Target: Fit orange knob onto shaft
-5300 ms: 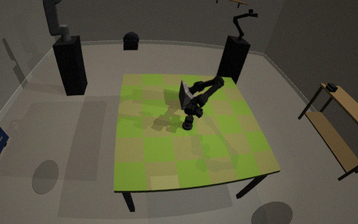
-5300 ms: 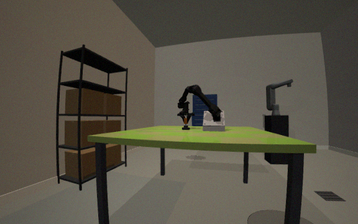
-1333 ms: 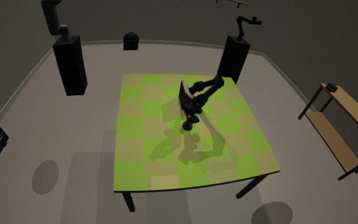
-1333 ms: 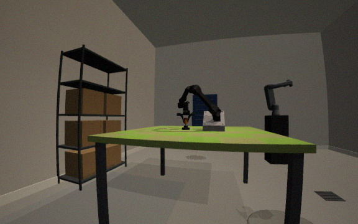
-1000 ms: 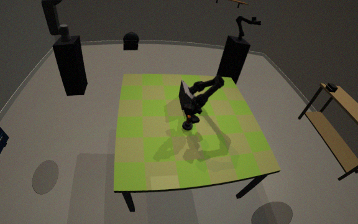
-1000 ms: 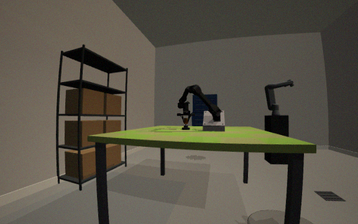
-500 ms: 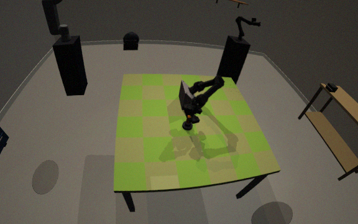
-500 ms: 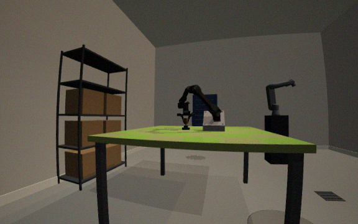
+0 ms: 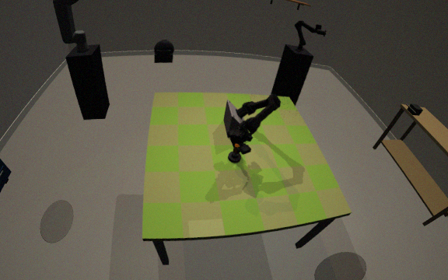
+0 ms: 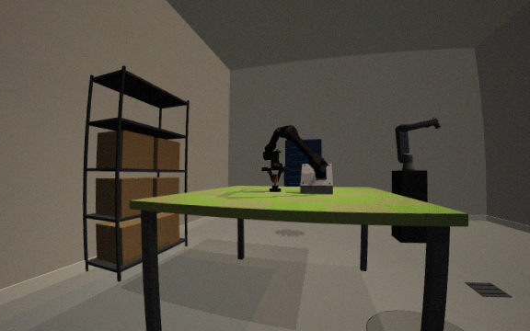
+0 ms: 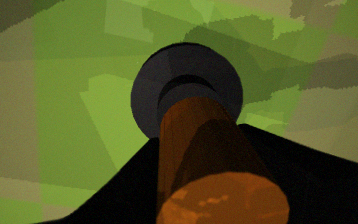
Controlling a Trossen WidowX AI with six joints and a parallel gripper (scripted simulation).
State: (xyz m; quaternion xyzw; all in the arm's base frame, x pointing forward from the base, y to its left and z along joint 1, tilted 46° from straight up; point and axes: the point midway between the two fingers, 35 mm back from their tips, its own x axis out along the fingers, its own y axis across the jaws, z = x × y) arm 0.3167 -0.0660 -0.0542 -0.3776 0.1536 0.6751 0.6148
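Right now my gripper tip is 30 mm below the orange knob. Also, from my gripper tip: round pedestal 40 mm below.
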